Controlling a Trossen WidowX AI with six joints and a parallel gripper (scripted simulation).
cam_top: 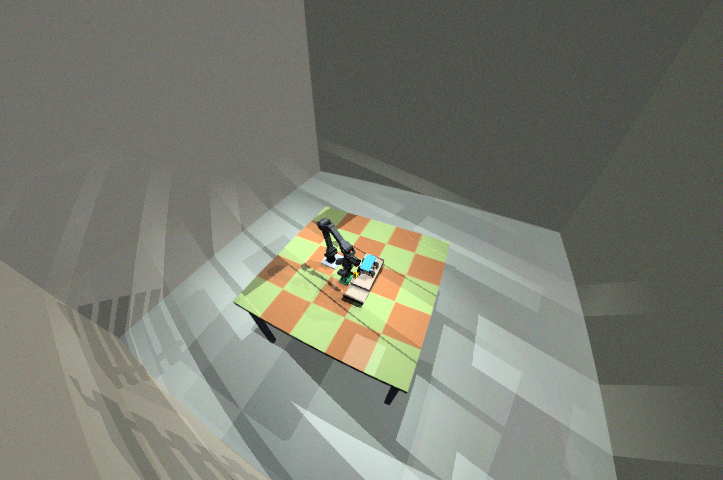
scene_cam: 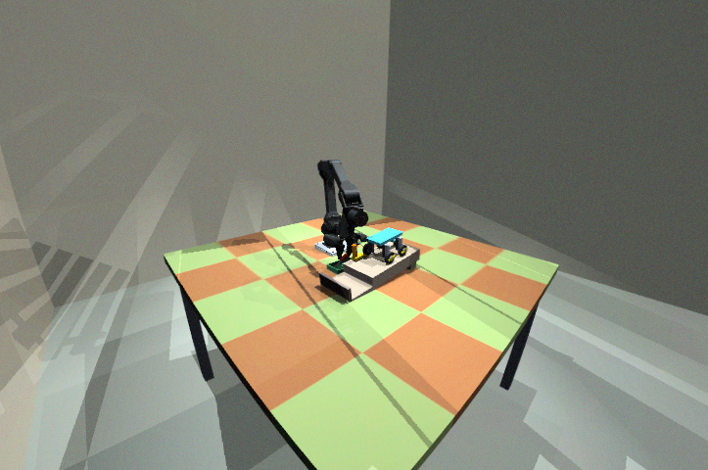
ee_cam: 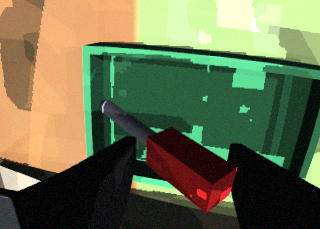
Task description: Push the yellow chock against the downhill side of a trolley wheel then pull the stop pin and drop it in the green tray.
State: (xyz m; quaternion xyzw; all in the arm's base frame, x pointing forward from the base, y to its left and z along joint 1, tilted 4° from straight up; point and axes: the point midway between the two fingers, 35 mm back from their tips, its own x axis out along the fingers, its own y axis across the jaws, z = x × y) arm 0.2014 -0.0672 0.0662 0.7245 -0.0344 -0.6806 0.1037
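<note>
My gripper tip is now 1 cm to the left of the stop pin and 1 cm above it. The rest, counted from my gripper tip: ramp 12 cm ahead, 11 cm to the left, 1 cm above; yellow chock 7 cm ahead, 4 cm above, 2 cm to the left; green tray 5 cm below.
</note>
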